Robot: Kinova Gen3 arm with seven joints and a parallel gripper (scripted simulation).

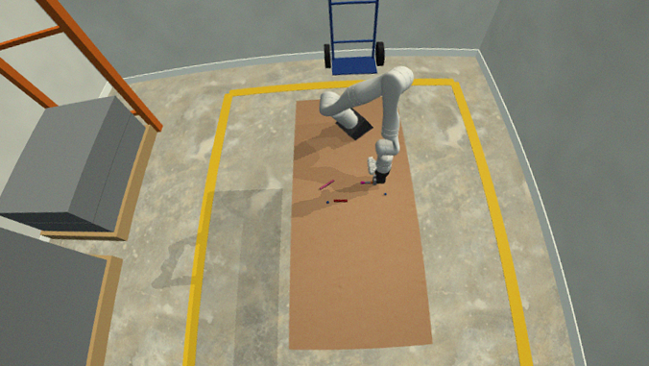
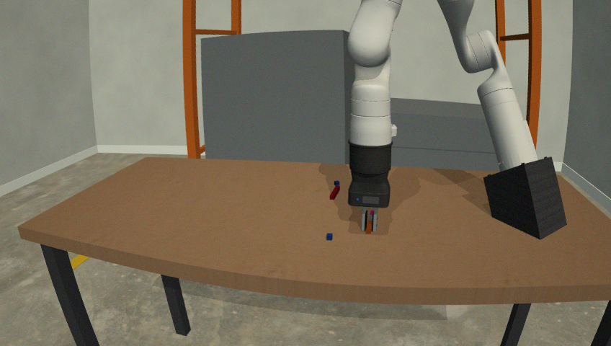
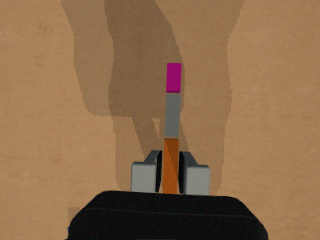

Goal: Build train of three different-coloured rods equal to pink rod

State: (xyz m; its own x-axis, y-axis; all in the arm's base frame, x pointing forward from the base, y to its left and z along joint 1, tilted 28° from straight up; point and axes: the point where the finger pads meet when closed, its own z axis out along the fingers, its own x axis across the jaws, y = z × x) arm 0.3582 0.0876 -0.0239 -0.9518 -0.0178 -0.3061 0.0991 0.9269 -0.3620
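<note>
The orange rod is 10 mm below my hand. Round my hand: red rod 190 mm to the right, 80 mm ahead, 10 mm below; grey rod 40 mm to the right, 10 mm below; magenta rod 60 mm to the right, 10 mm below, 10 mm behind.
</note>
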